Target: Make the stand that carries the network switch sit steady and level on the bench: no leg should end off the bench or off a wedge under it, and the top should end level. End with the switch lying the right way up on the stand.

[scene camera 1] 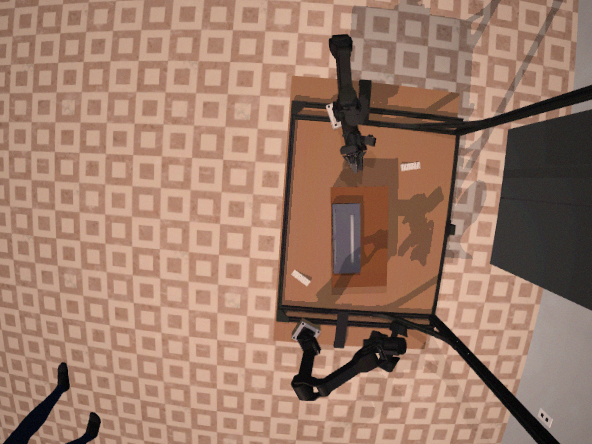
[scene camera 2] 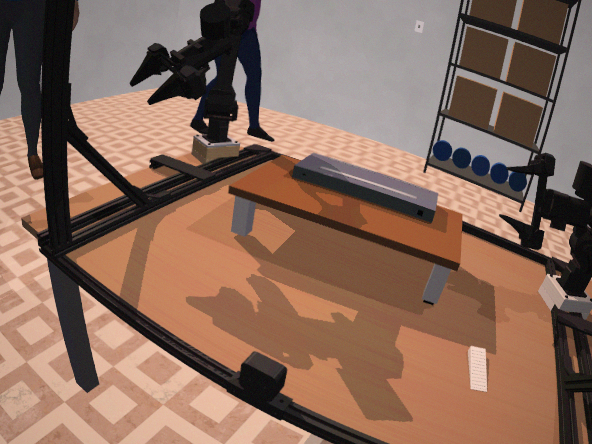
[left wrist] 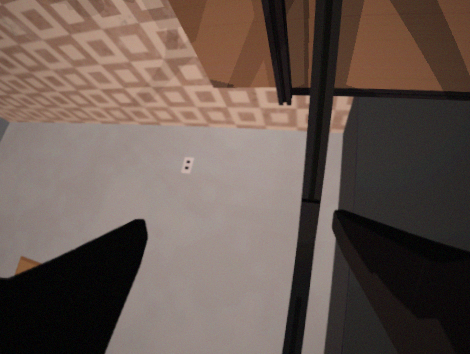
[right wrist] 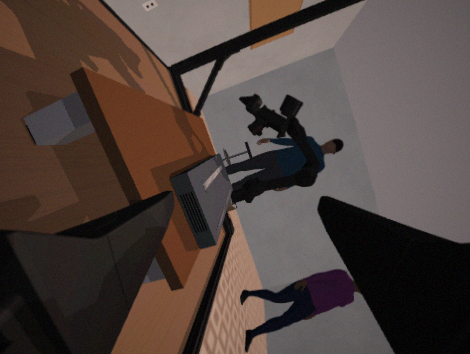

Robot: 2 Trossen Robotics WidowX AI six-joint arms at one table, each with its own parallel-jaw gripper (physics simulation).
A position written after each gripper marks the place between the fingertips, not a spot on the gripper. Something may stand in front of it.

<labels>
The right gripper shows in scene camera 1 [358,172], in scene camera 2 [503,191] and in the right wrist view [247,200]; in the left wrist view it is out of frame. A grey network switch shows in scene camera 1 [346,236], in scene camera 2 and in the right wrist view; in the left wrist view it is out of frame. A brown stand shows in scene camera 1, in scene camera 2 and in the right wrist view [147,141]; in the left wrist view it is out of frame. The same spot on the grey network switch: [right wrist: 204,190] is [scene camera 2: 419,198]. The same spot on the brown stand: [scene camera 1: 373,200] is [scene camera 2: 433,238].
</labels>
